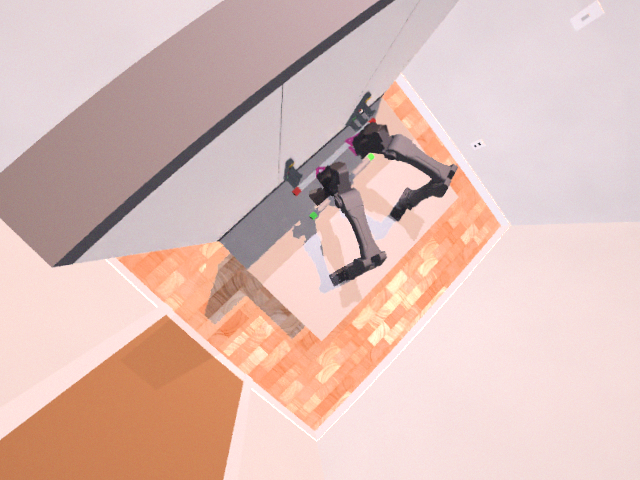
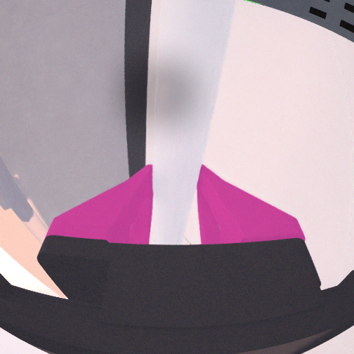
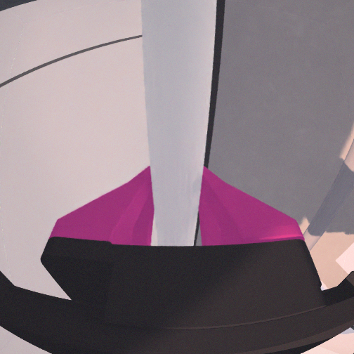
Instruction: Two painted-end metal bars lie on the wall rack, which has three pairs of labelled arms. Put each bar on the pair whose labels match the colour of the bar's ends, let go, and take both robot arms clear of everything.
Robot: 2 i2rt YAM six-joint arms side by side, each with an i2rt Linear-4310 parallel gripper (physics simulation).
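Frame: origin at the left arm's base, x ahead, y left, z up, level; centimetres.
Seen in the pictures: left gripper, fingertip midpoint: (image 1: 318, 170); right gripper, fingertip midpoint: (image 1: 346, 143); left arm's base at its link origin: (image 1: 346, 271); right arm's base at its link origin: (image 1: 402, 203).
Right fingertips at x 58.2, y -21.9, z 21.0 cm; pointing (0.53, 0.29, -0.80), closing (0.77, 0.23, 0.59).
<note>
Offsets run from my right fingertips to a thing's top centre. "pt": to the spot under its first point. Level surfaces: height alone.
A bar with red ends {dx -3.2, dy +7.8, dz +2.7 cm} (image 1: 338, 153) (image 2: 200, 30) (image 3: 180, 100) runs along the wall between the rack's left bracket {pt dx -4.6, dy +30.3, dz +9.7 cm} (image 1: 292, 174) and right bracket {pt dx +7.7, dy -10.4, dz +2.2 cm} (image 1: 360, 116), held slightly out from them. Its red ends show near the brackets. My left gripper (image 1: 320, 171) (image 2: 174, 173) and my right gripper (image 1: 352, 144) (image 3: 176, 174) are both shut on it, at two places along its length. The bar with green ends {pt dx -22.4, dy +25.1, dz -18.1 cm} (image 1: 313, 215) lies farther from the wall and appears lower, partly hidden by the arms; its support cannot be told. Rack labels are tiny and partly hidden; yellow shows on both brackets.
The pale wall panel (image 1: 242, 155) with a dark top edge (image 1: 206, 142) rises behind the rack. Both arms reach across the pale mat {dz -21.0 cm} (image 1: 289, 289), over the green-ended bar. A wooden block shape (image 1: 242, 281) shows at the mat's left edge. Wood floor (image 1: 330, 361) surrounds it.
</note>
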